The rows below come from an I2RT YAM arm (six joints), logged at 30 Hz.
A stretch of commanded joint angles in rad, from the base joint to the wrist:
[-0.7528, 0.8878, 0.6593, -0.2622, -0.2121, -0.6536]
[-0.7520, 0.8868, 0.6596, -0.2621, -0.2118, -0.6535]
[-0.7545, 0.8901, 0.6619, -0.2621, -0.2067, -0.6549]
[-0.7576, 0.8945, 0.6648, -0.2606, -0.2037, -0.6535]
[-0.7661, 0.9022, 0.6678, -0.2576, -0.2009, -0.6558]
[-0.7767, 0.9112, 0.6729, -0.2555, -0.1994, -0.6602]
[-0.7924, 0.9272, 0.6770, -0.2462, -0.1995, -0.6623]
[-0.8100, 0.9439, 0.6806, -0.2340, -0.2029, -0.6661]
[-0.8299, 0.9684, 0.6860, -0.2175, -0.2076, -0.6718]
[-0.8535, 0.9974, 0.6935, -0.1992, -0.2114, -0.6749]
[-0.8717, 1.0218, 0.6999, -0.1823, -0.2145, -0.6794]
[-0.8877, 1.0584, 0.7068, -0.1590, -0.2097, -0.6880]
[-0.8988, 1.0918, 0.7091, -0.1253, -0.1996, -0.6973]
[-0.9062, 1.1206, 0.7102, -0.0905, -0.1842, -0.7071]
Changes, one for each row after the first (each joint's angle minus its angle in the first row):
[0.0008, -0.0010, 0.0003, 0.0001, 0.0003, 0.0001]
[-0.0017, 0.0023, 0.0026, 0.0001, 0.0054, -0.0013]
[-0.0048, 0.0067, 0.0055, 0.0016, 0.0084, 0.0001]
[-0.0133, 0.0144, 0.0085, 0.0046, 0.0112, -0.0022]
[-0.0239, 0.0234, 0.0136, 0.0067, 0.0127, -0.0066]
[-0.0396, 0.0394, 0.0177, 0.0160, 0.0126, -0.0087]
[-0.0572, 0.0561, 0.0213, 0.0282, 0.0092, -0.0125]
[-0.0771, 0.0806, 0.0267, 0.0447, 0.0045, -0.0182]
[-0.1007, 0.1096, 0.0342, 0.0630, 0.0007, -0.0213]
[-0.1189, 0.1340, 0.0406, 0.0799, -0.0024, -0.0258]
[-0.1349, 0.1706, 0.0475, 0.1032, 0.0024, -0.0344]
[-0.1460, 0.2040, 0.0498, 0.1369, 0.0125, -0.0437]
[-0.1534, 0.2328, 0.0509, 0.1717, 0.0279, -0.0535]

